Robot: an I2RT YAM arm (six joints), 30 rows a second.
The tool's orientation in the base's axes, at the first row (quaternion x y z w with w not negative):
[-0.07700, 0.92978, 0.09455, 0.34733]
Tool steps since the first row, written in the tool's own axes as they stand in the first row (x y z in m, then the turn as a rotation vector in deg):
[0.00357, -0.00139, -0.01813, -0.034, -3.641, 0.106]
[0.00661, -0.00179, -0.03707, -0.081, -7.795, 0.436]
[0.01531, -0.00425, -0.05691, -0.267, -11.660, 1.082]
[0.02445, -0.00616, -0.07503, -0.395, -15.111, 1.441]
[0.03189, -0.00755, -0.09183, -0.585, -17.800, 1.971]
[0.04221, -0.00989, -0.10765, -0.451, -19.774, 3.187]
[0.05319, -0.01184, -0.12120, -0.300, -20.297, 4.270]
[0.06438, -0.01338, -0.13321, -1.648, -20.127, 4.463]
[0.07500, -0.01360, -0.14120, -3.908, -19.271, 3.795]
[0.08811, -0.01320, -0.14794, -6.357, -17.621, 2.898]
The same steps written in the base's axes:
[-0.01382, -0.00578, 0.01090, 0.853, -3.506, -0.501]
[-0.02797, -0.01075, 0.02288, 1.964, -7.457, -1.223]
[-0.04648, -0.01836, 0.03153, 3.318, -11.044, -2.052]
[-0.06434, -0.02508, 0.03868, 4.361, -14.301, -2.655]
[-0.08021, -0.03085, 0.04605, 5.399, -16.773, -3.251]
[-0.09742, -0.03755, 0.05066, 6.479, -18.420, -4.482]
[-0.11377, -0.04340, 0.05321, 7.159, -18.691, -5.448]
[-0.12939, -0.04852, 0.05453, 8.252, -18.377, -4.680]
[-0.14232, -0.05139, 0.05341, 9.340, -17.525, -2.588]
[-0.15645, -0.05356, 0.04979, 10.258, -15.940, -0.104]

